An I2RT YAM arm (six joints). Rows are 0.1 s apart.
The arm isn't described. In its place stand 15 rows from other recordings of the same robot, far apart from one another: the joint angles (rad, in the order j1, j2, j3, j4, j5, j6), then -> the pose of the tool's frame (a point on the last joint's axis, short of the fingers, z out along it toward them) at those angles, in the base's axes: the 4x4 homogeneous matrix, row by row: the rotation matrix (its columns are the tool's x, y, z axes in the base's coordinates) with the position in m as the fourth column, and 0 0 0 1 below.
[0.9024, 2.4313, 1.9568, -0.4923, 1.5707, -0.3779] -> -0.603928, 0.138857, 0.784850, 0.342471; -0.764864, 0.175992, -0.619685, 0.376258; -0.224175, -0.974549, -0.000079, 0.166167; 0, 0, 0, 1
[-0.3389, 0.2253, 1.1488, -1.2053, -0.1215, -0.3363] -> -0.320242, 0.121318, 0.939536, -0.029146; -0.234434, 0.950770, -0.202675, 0.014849; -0.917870, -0.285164, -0.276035, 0.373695; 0, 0, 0, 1
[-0.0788, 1.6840, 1.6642, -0.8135, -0.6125, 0.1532] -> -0.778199, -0.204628, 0.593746, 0.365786; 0.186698, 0.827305, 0.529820, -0.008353; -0.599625, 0.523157, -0.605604, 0.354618; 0, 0, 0, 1
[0.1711, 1.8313, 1.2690, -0.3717, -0.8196, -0.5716] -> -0.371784, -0.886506, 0.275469, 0.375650; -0.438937, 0.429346, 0.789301, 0.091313; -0.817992, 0.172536, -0.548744, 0.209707; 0, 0, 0, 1
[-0.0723, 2.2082, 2.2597, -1.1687, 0.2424, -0.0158] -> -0.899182, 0.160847, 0.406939, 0.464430; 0.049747, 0.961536, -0.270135, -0.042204; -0.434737, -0.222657, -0.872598, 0.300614; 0, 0, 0, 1
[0.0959, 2.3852, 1.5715, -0.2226, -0.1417, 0.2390] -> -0.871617, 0.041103, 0.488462, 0.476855; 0.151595, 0.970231, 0.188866, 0.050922; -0.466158, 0.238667, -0.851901, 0.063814; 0, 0, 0, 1
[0.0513, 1.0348, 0.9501, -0.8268, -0.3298, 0.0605] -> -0.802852, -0.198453, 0.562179, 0.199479; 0.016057, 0.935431, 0.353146, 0.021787; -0.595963, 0.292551, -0.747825, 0.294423; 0, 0, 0, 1
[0.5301, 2.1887, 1.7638, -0.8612, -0.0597, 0.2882] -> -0.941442, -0.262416, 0.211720, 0.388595; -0.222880, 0.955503, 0.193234, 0.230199; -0.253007, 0.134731, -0.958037, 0.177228; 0, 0, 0, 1
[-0.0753, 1.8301, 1.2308, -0.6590, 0.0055, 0.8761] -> -0.548334, 0.778206, 0.306145, 0.356506; 0.811787, 0.583252, -0.028612, -0.027092; -0.200826, 0.232836, -0.951555, 0.175733; 0, 0, 0, 1
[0.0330, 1.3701, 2.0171, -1.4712, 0.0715, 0.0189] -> -0.733180, 0.029443, 0.679397, 0.201034; -0.005343, 0.998782, -0.049050, 0.004092; -0.680014, -0.039592, -0.732129, 0.487380; 0, 0, 0, 1
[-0.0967, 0.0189, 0.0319, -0.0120, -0.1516, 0.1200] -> -0.005581, -0.054597, 0.998493, 0.109444; 0.119436, 0.991324, 0.054872, -0.005215; -0.992826, 0.119562, 0.000989, 0.181780; 0, 0, 0, 1
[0.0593, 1.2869, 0.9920, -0.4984, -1.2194, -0.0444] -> -0.680631, -0.708781, 0.185394, 0.255987; -0.055714, 0.302395, 0.951553, 0.048682; -0.730505, 0.637327, -0.245308, 0.291666; 0, 0, 0, 1
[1.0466, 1.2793, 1.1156, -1.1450, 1.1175, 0.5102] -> -0.550070, 0.006977, 0.835089, 0.137243; -0.524149, 0.775597, -0.351735, 0.173442; -0.650147, -0.631190, -0.422976, 0.299105; 0, 0, 0, 1
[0.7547, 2.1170, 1.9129, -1.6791, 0.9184, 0.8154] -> -0.907551, 0.097556, 0.408453, 0.296073; -0.246779, 0.663084, -0.706697, 0.239599; -0.339781, -0.742161, -0.577708, 0.257202; 0, 0, 0, 1
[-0.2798, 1.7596, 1.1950, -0.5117, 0.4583, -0.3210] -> -0.944579, 0.159591, 0.286880, 0.340594; -0.022992, 0.839575, -0.542758, -0.114253; -0.327477, -0.519274, -0.789376, 0.199168; 0, 0, 0, 1
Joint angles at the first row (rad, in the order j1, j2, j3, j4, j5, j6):
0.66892 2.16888 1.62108 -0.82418 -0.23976 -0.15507
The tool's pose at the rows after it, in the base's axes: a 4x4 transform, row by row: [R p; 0 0 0 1], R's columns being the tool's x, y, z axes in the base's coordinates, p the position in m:
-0.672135, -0.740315, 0.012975, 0.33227; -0.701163, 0.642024, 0.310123, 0.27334; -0.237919, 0.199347, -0.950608, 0.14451; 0, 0, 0, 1
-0.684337, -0.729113, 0.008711, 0.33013; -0.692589, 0.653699, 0.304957, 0.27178; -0.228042, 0.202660, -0.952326, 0.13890; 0, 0, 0, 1
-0.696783, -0.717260, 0.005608, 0.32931; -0.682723, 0.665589, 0.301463, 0.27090; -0.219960, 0.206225, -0.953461, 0.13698; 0, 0, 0, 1
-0.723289, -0.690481, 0.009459, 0.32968; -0.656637, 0.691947, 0.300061, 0.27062; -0.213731, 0.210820, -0.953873, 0.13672; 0, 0, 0, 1
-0.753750, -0.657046, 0.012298, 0.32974; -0.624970, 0.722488, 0.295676, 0.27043; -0.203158, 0.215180, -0.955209, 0.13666; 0, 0, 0, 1
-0.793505, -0.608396, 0.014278, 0.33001; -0.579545, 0.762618, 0.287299, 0.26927; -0.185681, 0.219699, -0.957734, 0.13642; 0, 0, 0, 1
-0.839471, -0.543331, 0.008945, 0.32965; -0.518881, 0.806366, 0.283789, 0.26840; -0.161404, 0.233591, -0.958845, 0.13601; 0, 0, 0, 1
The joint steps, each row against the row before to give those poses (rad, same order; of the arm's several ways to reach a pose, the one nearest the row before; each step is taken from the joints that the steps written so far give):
0.00001 0.00000 -0.01907 0.03014 0.00229 0.01756
0.00037 -0.00001 -0.02289 0.01601 0.00153 0.01524
-0.00037 0.00001 -0.00763 0.00268 0.00076 0.01566
-0.00077 0.00001 -0.00113 0.00305 0.00343 0.03738
-0.00001 0.00001 0.00001 -0.00076 0.00534 0.04501
-0.00190 -0.00005 -0.00043 -0.00420 0.00763 0.05989
-0.00115 0.00003 -0.00112 -0.00572 -0.00076 0.07705

